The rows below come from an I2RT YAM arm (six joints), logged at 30 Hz.
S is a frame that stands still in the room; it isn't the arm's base.
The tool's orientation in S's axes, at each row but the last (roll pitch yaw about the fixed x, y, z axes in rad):
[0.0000 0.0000 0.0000]
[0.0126 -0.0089 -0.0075]
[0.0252 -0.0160 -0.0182]
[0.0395 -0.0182 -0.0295]
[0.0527 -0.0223 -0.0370]
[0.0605 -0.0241 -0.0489]
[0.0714 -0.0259 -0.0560]
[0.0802 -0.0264 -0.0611]
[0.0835 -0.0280 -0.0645]
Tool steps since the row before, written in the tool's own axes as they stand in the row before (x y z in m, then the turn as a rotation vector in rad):
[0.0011 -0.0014 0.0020 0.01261 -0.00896 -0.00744]
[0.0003 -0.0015 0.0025 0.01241 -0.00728 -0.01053]
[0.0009 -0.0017 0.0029 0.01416 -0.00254 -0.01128]
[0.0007 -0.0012 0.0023 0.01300 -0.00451 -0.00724]
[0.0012 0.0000 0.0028 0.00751 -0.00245 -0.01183]
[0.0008 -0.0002 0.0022 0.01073 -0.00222 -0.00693]
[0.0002 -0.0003 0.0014 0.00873 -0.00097 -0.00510]
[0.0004 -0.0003 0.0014 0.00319 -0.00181 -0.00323]
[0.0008 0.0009 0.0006 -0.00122 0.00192 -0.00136]
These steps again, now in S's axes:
[0.0011 -0.0014 0.0020 0.01261 -0.00896 -0.00744]
[0.0003 -0.0015 0.0025 0.01245 -0.00724 -0.01051]
[0.0008 -0.0018 0.0029 0.01430 -0.00252 -0.01111]
[0.0006 -0.0013 0.0023 0.01300 -0.00461 -0.00717]
[0.0011 -0.0002 0.0028 0.00770 -0.00211 -0.01177]
[0.0007 -0.0004 0.0022 0.01080 -0.00233 -0.00679]
[0.0001 -0.0004 0.0014 0.00881 -0.00110 -0.00493]
[0.0003 -0.0004 0.0014 0.00318 -0.00174 -0.00328]
[0.0008 0.0008 0.0007 -0.00105 0.00210 -0.00123]

